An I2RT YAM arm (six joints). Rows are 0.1 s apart.
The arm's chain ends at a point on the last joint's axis. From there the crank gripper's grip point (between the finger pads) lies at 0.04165 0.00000 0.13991 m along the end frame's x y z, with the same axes.
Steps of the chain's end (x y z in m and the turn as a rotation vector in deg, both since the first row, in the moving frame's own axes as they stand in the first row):
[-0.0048, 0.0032, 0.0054, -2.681, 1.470, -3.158]
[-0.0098, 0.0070, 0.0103, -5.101, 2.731, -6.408]
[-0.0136, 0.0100, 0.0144, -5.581, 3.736, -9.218]
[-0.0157, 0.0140, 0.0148, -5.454, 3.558, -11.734]
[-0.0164, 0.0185, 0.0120, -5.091, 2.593, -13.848]
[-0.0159, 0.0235, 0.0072, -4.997, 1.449, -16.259]
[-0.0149, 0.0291, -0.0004, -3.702, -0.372, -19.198]
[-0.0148, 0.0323, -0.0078, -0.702, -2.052, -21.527]
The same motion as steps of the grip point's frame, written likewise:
[-0.0011, 0.0073, 0.0042, -2.681, 1.470, -3.158]
[-0.0028, 0.0143, 0.0078, -5.101, 2.731, -6.408]
[-0.0041, 0.0160, 0.0111, -5.581, 3.736, -9.218]
[-0.0067, 0.0177, 0.0117, -5.454, 3.558, -11.734]
[-0.0099, 0.0200, 0.0099, -5.091, 2.593, -13.848]
[-0.0124, 0.0233, 0.0061, -4.997, 1.449, -16.259]
[-0.0166, 0.0244, 0.0000, -3.702, -0.372, -19.198]
[-0.0223, 0.0196, -0.0063, -0.702, -2.052, -21.527]

